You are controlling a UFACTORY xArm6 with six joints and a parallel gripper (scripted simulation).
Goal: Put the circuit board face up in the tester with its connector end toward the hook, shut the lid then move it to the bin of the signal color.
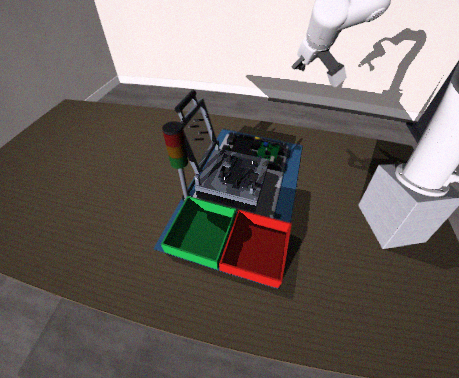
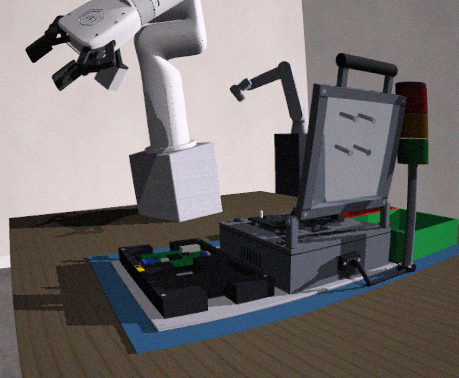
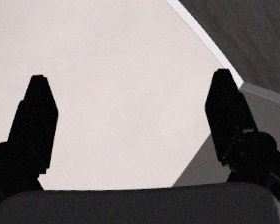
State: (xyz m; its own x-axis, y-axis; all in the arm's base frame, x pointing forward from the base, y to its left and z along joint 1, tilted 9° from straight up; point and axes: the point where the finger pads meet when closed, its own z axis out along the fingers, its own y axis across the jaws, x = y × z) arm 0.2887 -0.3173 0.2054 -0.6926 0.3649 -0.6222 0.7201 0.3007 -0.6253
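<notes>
The green circuit board is 9 cm ahead of my hand, 16 cm to the left of it and 28 cm below it. From my hand the other things lie so: clear lid (30 cm ahead, 30 cm to the left, 12 cm below); plate (18 cm ahead, 32 cm to the left, 23 cm below); red bin (9 cm ahead, 53 cm to the left, 29 cm below).
</notes>
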